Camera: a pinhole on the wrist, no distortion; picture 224 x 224 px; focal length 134.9 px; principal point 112.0 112.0 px. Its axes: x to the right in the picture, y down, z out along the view. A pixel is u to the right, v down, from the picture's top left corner.
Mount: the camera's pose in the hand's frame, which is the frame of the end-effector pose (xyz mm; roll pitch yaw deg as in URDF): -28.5 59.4 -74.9 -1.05 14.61 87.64
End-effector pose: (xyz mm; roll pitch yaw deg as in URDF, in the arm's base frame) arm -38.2 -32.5 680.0 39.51 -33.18 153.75
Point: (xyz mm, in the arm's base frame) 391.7 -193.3 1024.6
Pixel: 136 151
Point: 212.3 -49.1 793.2
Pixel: 79 156
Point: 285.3 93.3 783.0
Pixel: 29 149
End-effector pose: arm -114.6 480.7 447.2 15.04 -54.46 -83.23
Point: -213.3 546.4 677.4
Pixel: 28 16
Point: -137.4 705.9 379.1
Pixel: 60 214
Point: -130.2 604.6 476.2
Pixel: 53 124
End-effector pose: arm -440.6 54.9 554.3 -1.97 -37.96 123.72
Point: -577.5 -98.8 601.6
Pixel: 183 101
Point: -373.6 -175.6 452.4
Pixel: outside the picture
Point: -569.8 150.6 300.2
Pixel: behind the camera
